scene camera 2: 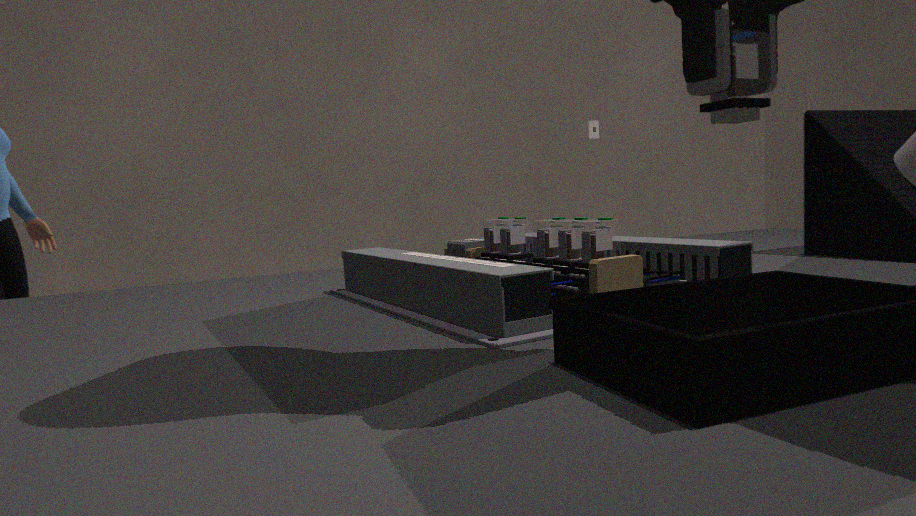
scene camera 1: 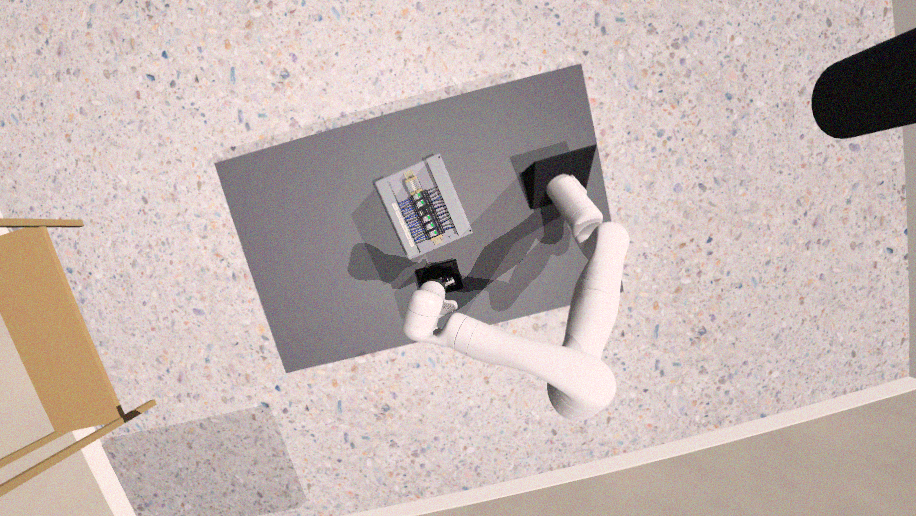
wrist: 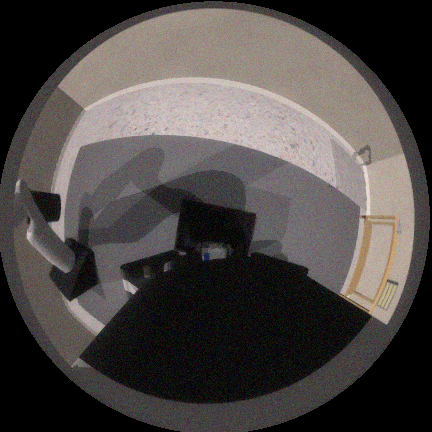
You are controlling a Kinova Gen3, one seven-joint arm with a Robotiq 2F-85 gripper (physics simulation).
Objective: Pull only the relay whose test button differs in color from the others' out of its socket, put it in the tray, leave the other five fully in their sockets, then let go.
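Where they show: gripper, fingertip midpoint: (scene camera 2: 732,94) (wrist: 212,250); arm's base at its link origin: (scene camera 1: 559,185) (wrist: 67,261).
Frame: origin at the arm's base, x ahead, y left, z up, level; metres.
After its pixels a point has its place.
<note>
My gripper (scene camera 2: 743,83) {x 0.494, y 0.203, z 0.053 m} (wrist: 212,250) {x 0.494, y 0.203, z 0.053 m} is shut on a pale, clear-cased relay (scene camera 2: 746,60) {x 0.497, y 0.215, z 0.067 m} (wrist: 218,250) {x 0.499, y 0.212, z 0.081 m} with a blue test button (wrist: 206,256) {x 0.487, y 0.204, z 0.083 m}. Its dark base and pins point down. The held relay hangs upright, well above the black open tray (scene camera 1: 442,264) {x 0.471, y 0.162, z -0.049 m} (scene camera 2: 641,365) {x 0.580, y 0.235, z -0.067 m} (wrist: 215,220) {x 0.498, y 0.238, z -0.081 m}. In scene camera 1 the wrist covers part of the tray and most of the gripper. The other five relays (scene camera 2: 596,238) {x 0.477, y 0.052, z -0.028 m}, with green buttons, stand upright in the socket row on the grey panel (scene camera 1: 448,192) (scene camera 2: 442,288). One gap shows in that row, between the second and third relays from the left in scene camera 2.
Raised grey wire ducts flank the socket row, and a tan end block (scene camera 2: 615,272) {x 0.469, y 0.064, z -0.054 m} stands at its tray end. A black pedestal (scene camera 1: 538,185) {x 0.076, y -0.019, z 0.019 m} (scene camera 2: 858,192) {x 0.091, y -0.021, z -0.012 m} (wrist: 75,275) {x 0.083, y -0.016, z 0.016 m} carries the arm. A wooden frame (scene camera 1: 57,307) (wrist: 367,260) stands off the mat. Part of a person (scene camera 2: 16,192) shows at the left.
</note>
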